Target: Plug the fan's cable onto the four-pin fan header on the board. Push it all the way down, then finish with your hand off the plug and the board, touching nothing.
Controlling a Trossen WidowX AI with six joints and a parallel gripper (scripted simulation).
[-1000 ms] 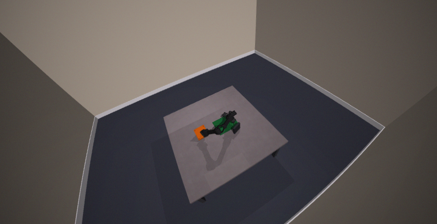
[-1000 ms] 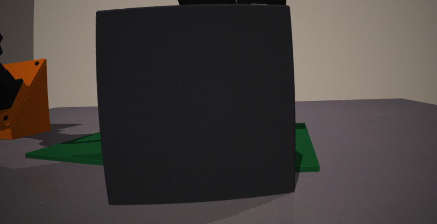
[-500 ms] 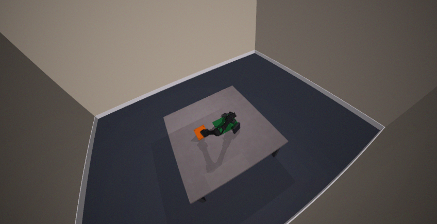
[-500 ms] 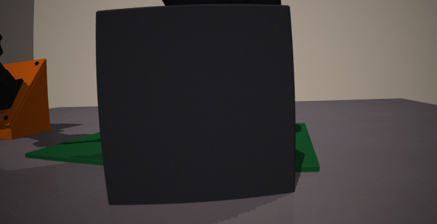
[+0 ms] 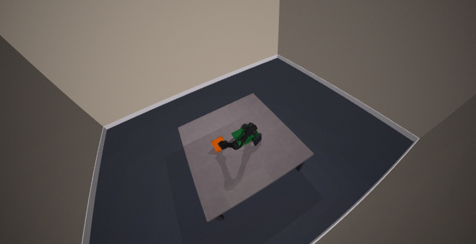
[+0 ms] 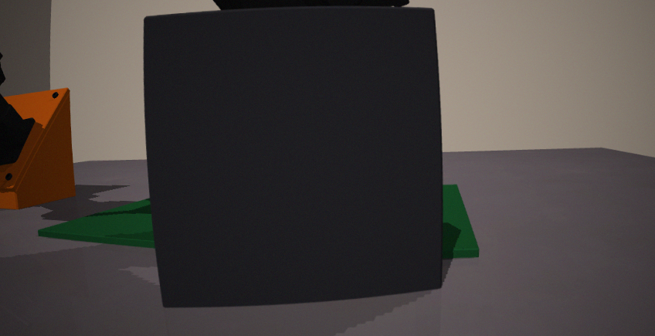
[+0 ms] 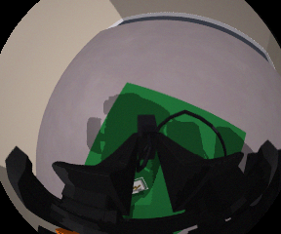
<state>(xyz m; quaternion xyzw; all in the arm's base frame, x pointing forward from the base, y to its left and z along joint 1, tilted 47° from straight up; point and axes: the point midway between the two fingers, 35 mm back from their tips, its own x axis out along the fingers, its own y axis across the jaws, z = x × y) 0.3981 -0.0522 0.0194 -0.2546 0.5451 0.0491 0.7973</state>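
Right now the four-pin fan header is 8 cm behind my gripper tip and 6 cm below it. Also, from my gripper tip: green board 8 cm behind, 7 cm below, 1 cm to the right; then dark fan plug 1 cm below; then black fan 18 cm to the right, 3 cm behind.
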